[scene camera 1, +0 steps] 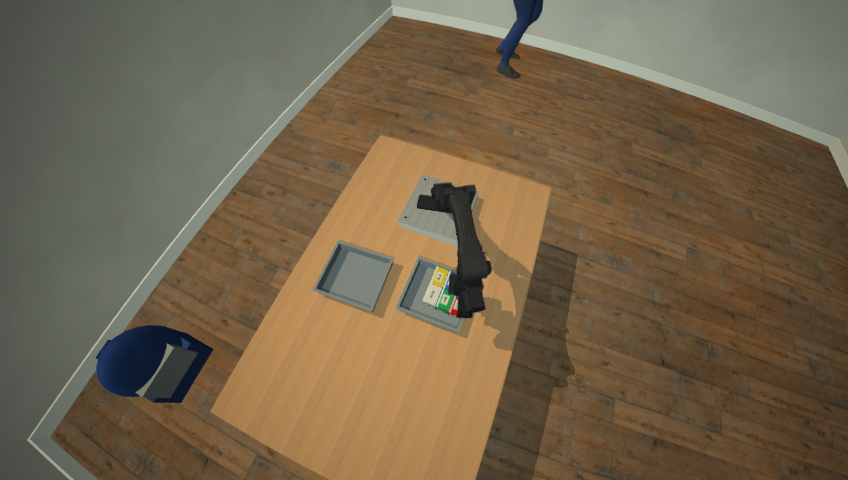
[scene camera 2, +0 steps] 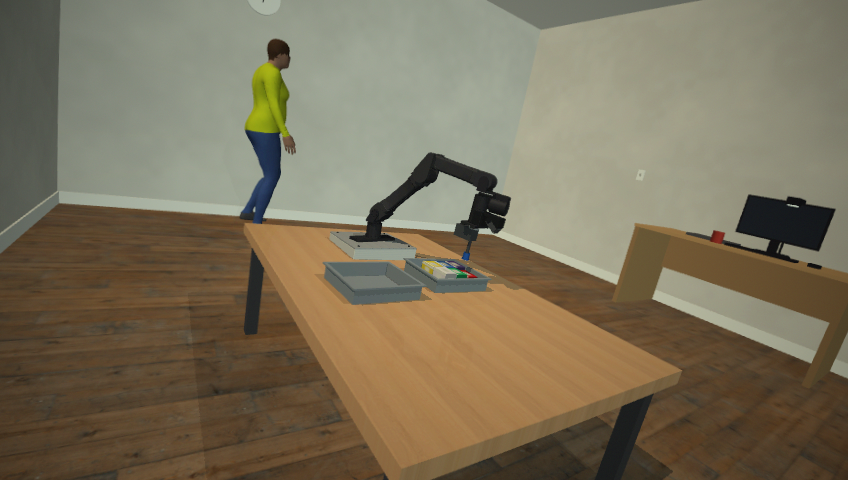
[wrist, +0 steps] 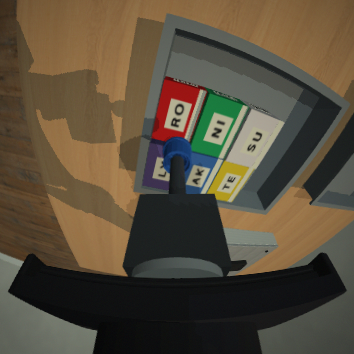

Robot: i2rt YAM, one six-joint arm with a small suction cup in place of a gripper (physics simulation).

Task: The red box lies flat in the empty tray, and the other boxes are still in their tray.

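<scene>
The red box, marked RO, lies flat in a corner of the filled grey tray. Beside it are green and white boxes. Purple, blue and yellow boxes form the other row. The empty tray stands alongside. My gripper, a blue suction cup, is open, holding nothing, a little above the boxes. In the wrist view it overlaps the red box's lower edge and hides part of the purple and blue boxes.
The arm's grey base plate is on the wooden table, behind the trays. A person stands beyond the table. A desk with a monitor is at the right in scene camera 2.
</scene>
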